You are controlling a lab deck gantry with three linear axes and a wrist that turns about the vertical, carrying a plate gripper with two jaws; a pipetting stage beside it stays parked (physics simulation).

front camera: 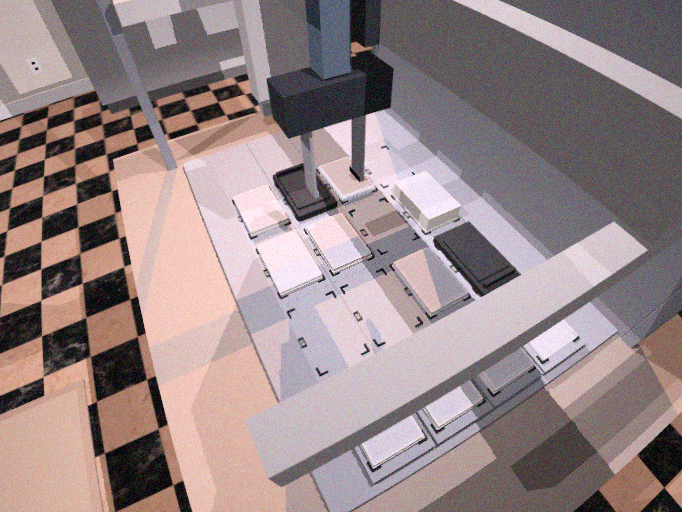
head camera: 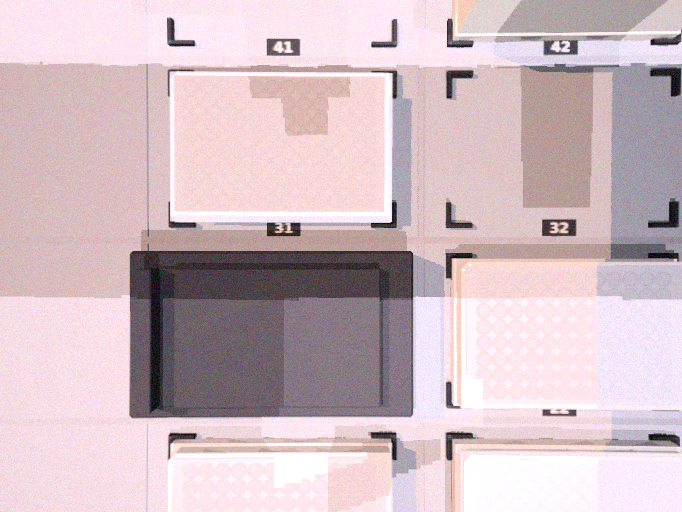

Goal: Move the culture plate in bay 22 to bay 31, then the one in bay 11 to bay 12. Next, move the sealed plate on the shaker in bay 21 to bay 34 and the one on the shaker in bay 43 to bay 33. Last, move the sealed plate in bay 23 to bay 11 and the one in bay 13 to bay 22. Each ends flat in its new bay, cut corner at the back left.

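Places are measured from the robot's base along level axes (x right, y back, z down), in metres.
Where they show: gripper, between the fingertips: [front camera: 335, 183]; robot's base, origin of its link: [front camera: 233, 200].
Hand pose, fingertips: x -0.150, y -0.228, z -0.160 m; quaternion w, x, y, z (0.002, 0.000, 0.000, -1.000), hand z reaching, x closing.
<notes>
Things, the pixels of their top centre, and the offset from my fingertips. "spot": a spot on its surface instead.
- pale plate, centre of its top: [head camera: 279, 144] [front camera: 345, 175] dx -0.107, dy +0.164, dz +0.146 m
- bay 21 shaker, centre of its top: [head camera: 267, 339] [front camera: 302, 183] dx -0.001, dy +0.168, dz +0.129 m
- bay 22, a spot on its surface: [head camera: 550, 336] [front camera: 334, 234] spot: dx +0.000, dy +0.012, dz +0.146 m
- bay 11, a spot on its surface: [head camera: 275, 484] [front camera: 268, 202] spot: dx +0.083, dy +0.166, dz +0.146 m
- bay 12, a spot on its surface: [head camera: 550, 484] [front camera: 297, 250] spot: dx +0.083, dy +0.013, dz +0.146 m
- bay 43 shaker, centre of its top: [front camera: 478, 250] dx -0.215, dy -0.168, dz +0.129 m
- tall pale block, centre of its top: [front camera: 427, 193] dx -0.214, dy +0.000, dz +0.118 m
- bay 14, a spot on its surface: [front camera: 393, 440] spot: dx +0.107, dy -0.375, dz +0.131 m
- bay 24, a spot on its surface: [front camera: 454, 407] spot: dx +0.005, dy -0.379, dz +0.131 m
- bay 44, a spot on its surface: [front camera: 552, 341] spot: dx -0.208, dy -0.376, dz +0.138 m
My gripper [front camera: 336, 185] is open and empty, jaws apart, raised over the far end of the deck. It does not show in the head view. A pale plate [front camera: 347, 179] [head camera: 280, 146] lies flat in bay 31. The bay 21 shaker [front camera: 304, 192] [head camera: 269, 341] is bare. Plates lie flat in bay 22 [front camera: 337, 239] [head camera: 550, 336], bay 11 [front camera: 258, 206] [head camera: 275, 484] and bay 12 [front camera: 289, 259] [head camera: 550, 484]; their cut corners are back left. One plate [front camera: 429, 278] lies in bay 33 and one [front camera: 506, 374] in bay 34, partly hidden. The bay 43 shaker [front camera: 476, 256] is bare.
A tall pale block [front camera: 426, 198] [head camera: 567, 19] stands in bay 42. More plates lie in bay 14 [front camera: 393, 440], bay 24 [front camera: 454, 407] and bay 44 [front camera: 552, 341]. A thick grey beam [front camera: 440, 352] crosses the near side of the front view and hides part of the deck.
</notes>
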